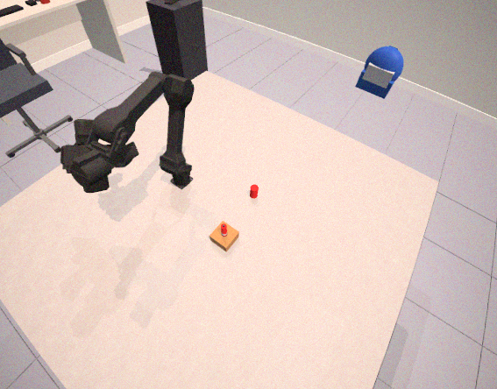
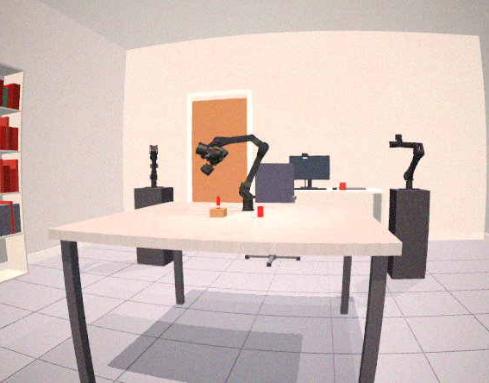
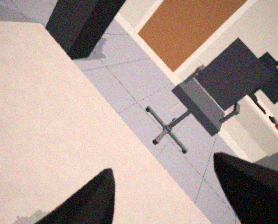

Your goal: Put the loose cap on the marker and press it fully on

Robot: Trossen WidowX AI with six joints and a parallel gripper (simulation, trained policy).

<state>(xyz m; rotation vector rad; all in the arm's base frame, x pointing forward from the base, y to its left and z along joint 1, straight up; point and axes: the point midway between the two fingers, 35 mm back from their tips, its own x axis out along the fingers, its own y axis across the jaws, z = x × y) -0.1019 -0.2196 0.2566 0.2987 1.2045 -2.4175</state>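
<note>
Now: the red cap 39 cm ahead of my gripper tip, 34 cm to the left of it and 22 cm below it. Round my gripper tip: holder block: 41 cm ahead, 14 cm to the left, 23 cm below; then red marker: 41 cm ahead, 14 cm to the left, 17 cm below.
</note>
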